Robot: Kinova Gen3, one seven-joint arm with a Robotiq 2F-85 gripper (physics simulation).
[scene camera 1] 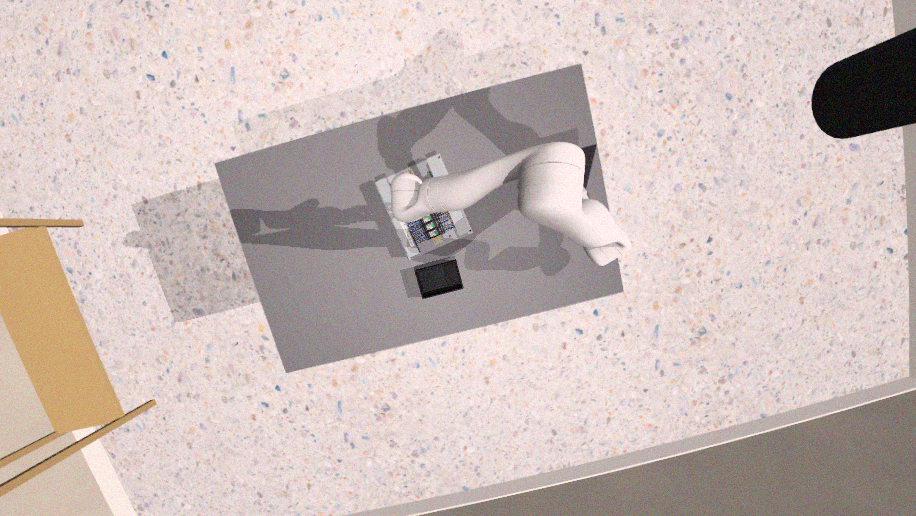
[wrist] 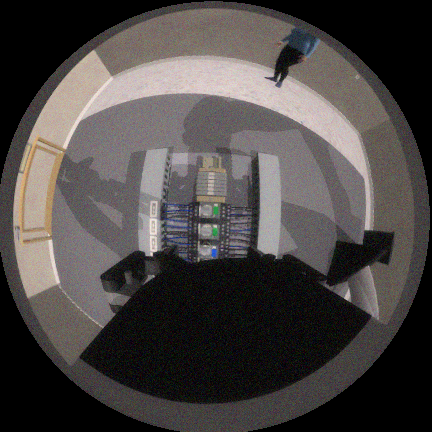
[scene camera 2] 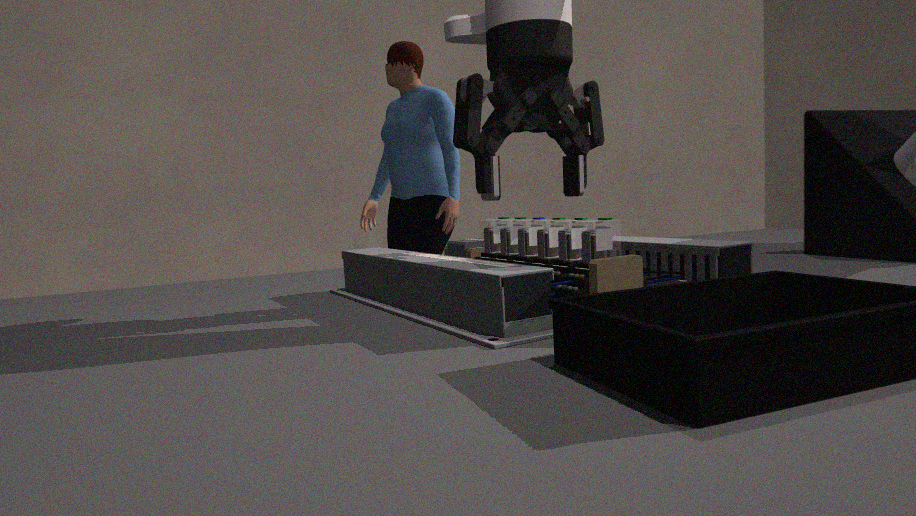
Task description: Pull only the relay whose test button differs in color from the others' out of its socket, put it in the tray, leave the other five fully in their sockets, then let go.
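Frame: origin at the arm's base, x back, y right, z up, level; centimetres.
Seen in the pictures: gripper, between the fingertips: [wrist: 212, 253] [scene camera 2: 533, 198]; arm's base, origin of its link: [wrist: 357, 272].
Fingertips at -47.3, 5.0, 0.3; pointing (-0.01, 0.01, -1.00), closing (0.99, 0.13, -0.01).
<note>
Pixels of each thing's top centre, then the offset from my fingertips to it, as dx, dy, dz.
- farther green-button relay, centre of its top: [scene camera 2: 496, 217] [wrist: 209, 209] -1.3, +5.3, -1.7
- nearer green-button relay, centre of its top: [scene camera 2: 513, 217] [wrist: 208, 231] -1.0, +2.4, -1.7
- black tray, centre of its top: [scene camera 2: 746, 296] [scene camera 1: 439, 279] -2.6, -26.5, -5.2
- grey wiring duct, centre of its top: [scene camera 2: 423, 257] [wrist: 147, 232] [scene camera 1: 397, 218] -10.8, -0.1, -4.4
- second duct, centre of its top: [scene camera 2: 604, 237] [wrist: 268, 237] [scene camera 1: 448, 195] +9.2, +2.6, -4.4
- tan end block, centre of its top: [scene camera 2: 615, 257] +0.8, -10.9, -4.6
The relay with the blue test button [scene camera 2: 537, 234] [wrist: 206, 250] is upright in the socket row, third from the left in scene camera 2. The other relays have green buttons; two of them, a farther green-button relay [wrist: 206, 210] and a nearer green-button relay [wrist: 206, 230], show in the wrist view. My gripper [scene camera 2: 532, 192] is open and empty, pointing down, with its fingertips a little above the relay tops. The blue-button relay is below the gap between the fingers in scene camera 2. The black tray [scene camera 1: 442, 292] [scene camera 2: 641, 358] stands beside the panel. My arm hides part of the row in scene camera 1.
A grey wiring duct [scene camera 2: 442, 288] [wrist: 152, 185] and a second duct [wrist: 270, 200] flank the relay row. Grey terminal blocks [wrist: 211, 185] stand beyond the row. A tan end block [scene camera 2: 615, 274] stands at the tray-side end. A person [scene camera 2: 416, 147] [wrist: 300, 45] stands beyond the table.
</note>
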